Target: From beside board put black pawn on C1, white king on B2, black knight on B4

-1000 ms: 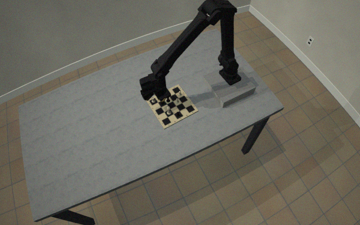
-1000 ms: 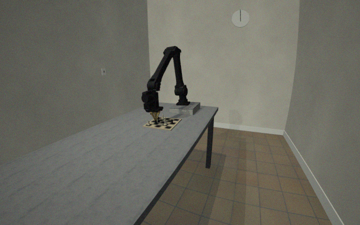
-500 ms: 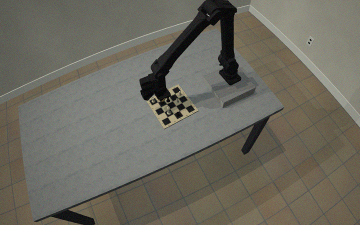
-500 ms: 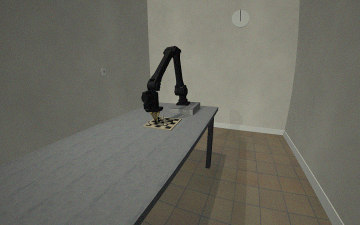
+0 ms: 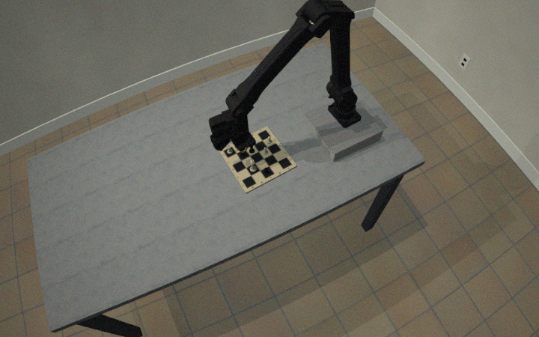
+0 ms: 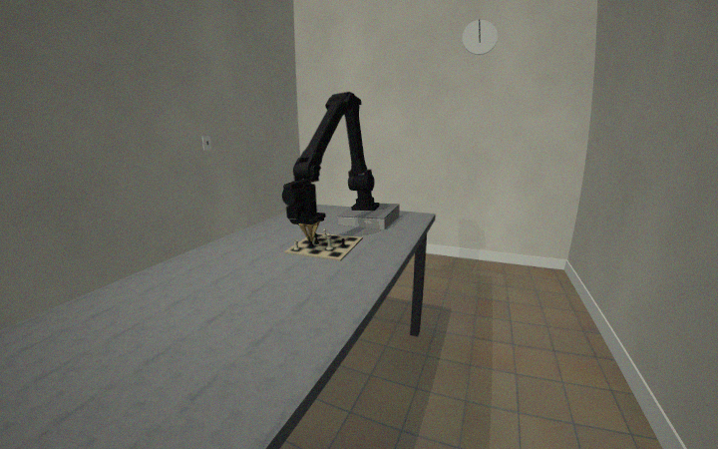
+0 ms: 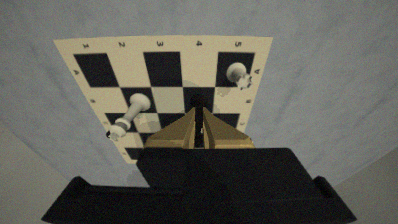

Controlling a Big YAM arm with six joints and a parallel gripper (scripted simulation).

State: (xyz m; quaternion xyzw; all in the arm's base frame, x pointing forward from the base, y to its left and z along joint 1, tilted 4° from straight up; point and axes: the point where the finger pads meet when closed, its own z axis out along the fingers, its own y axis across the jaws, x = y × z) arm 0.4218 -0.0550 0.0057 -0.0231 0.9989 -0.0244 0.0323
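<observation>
Right now the black chess piece is 30 mm behind my hand and 10 mm below it. Round my hand: chessboard 40 mm to the left, 40 mm behind, 30 mm below; then white king 70 mm to the left; then black pawn 110 mm to the left, 40 mm behind, 20 mm below.
</observation>
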